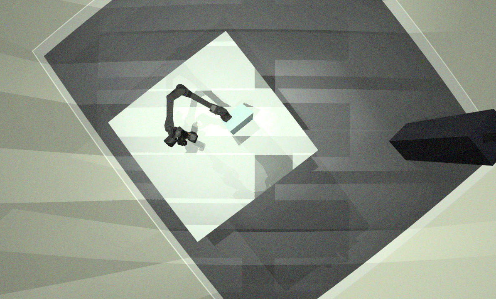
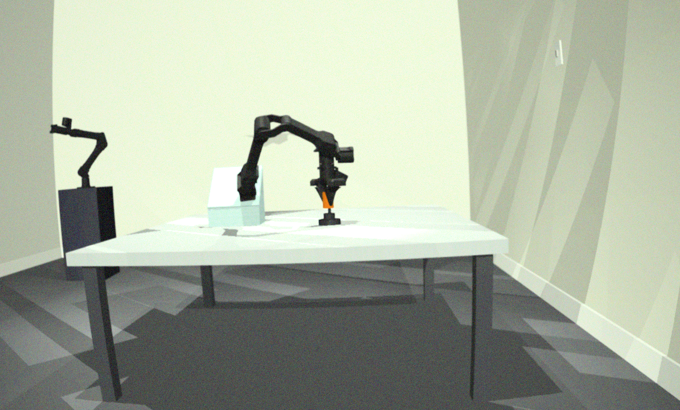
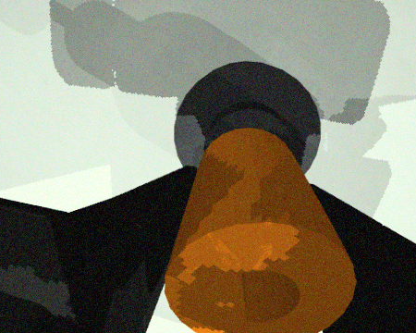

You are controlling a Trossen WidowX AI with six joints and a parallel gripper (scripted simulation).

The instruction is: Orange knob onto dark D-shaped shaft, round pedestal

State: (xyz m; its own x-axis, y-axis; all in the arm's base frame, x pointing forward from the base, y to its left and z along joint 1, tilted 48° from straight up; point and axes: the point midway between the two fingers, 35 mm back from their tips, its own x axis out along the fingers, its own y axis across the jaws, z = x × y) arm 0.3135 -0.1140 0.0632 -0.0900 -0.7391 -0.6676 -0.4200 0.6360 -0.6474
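Now: the orange knob 20 mm above my gripper tip. From my gripper tip the other things lie so: pedestal: 40 mm below.
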